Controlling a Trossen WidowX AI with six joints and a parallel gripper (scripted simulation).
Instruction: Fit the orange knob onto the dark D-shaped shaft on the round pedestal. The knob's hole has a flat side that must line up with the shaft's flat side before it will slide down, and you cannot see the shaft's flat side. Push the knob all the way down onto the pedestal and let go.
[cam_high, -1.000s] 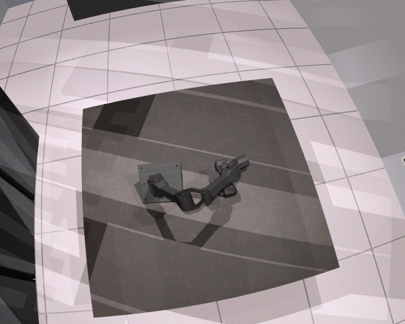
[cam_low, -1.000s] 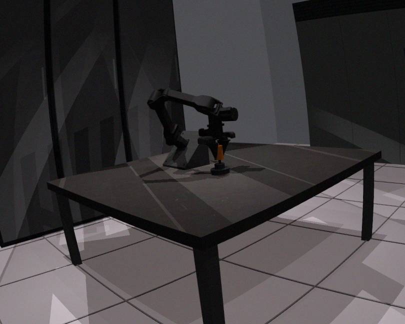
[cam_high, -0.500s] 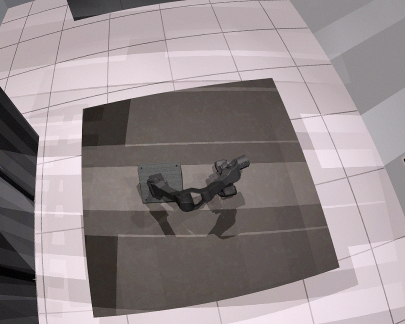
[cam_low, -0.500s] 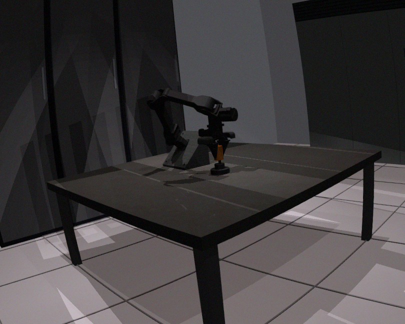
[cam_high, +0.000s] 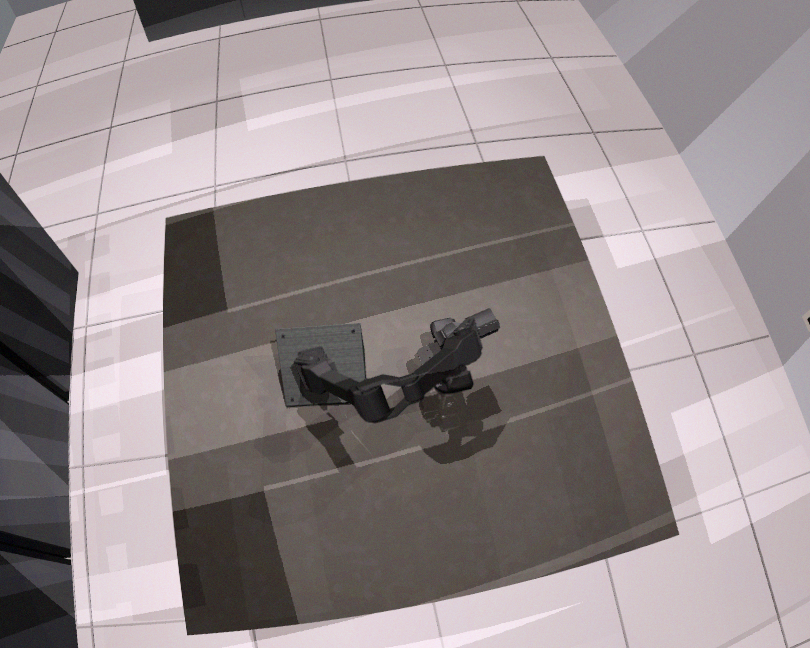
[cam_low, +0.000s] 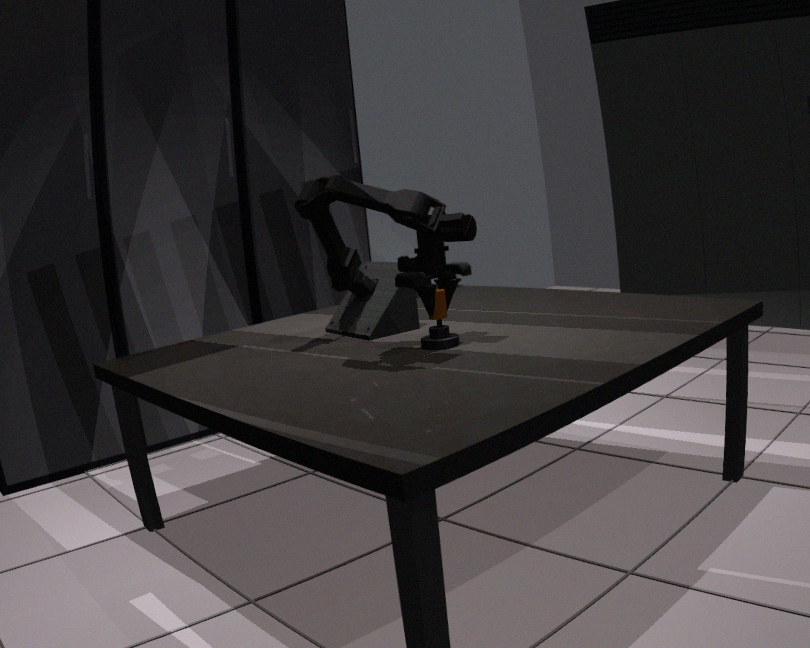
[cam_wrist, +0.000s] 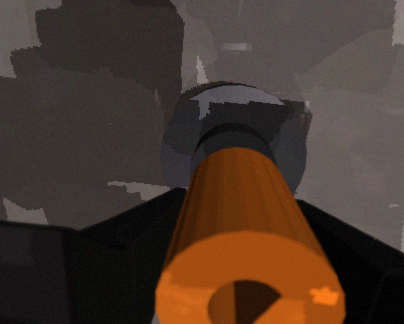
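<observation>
Right now the orange knob is 2 cm above my gripper tip. The rest, counted from my gripper tip: pedestal (4 cm below).
</observation>
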